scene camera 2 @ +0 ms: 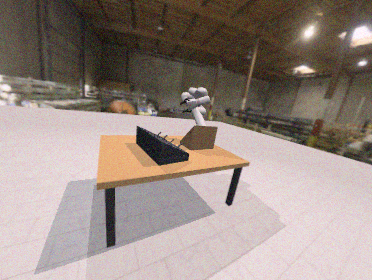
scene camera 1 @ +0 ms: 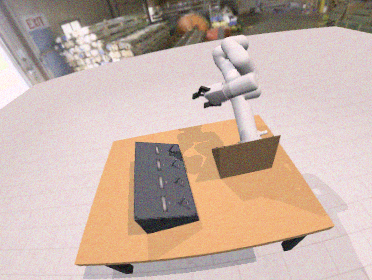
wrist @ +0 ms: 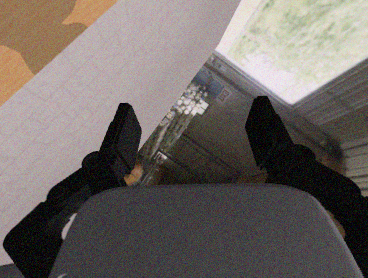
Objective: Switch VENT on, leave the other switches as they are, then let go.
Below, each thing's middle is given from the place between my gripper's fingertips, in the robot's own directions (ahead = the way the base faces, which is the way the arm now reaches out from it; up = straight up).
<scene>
My gripper is now 23 cm short of the dark sloped switch panel (scene camera 1: 156,194), 23 cm to the right of it and 30 cm above it.
</scene>
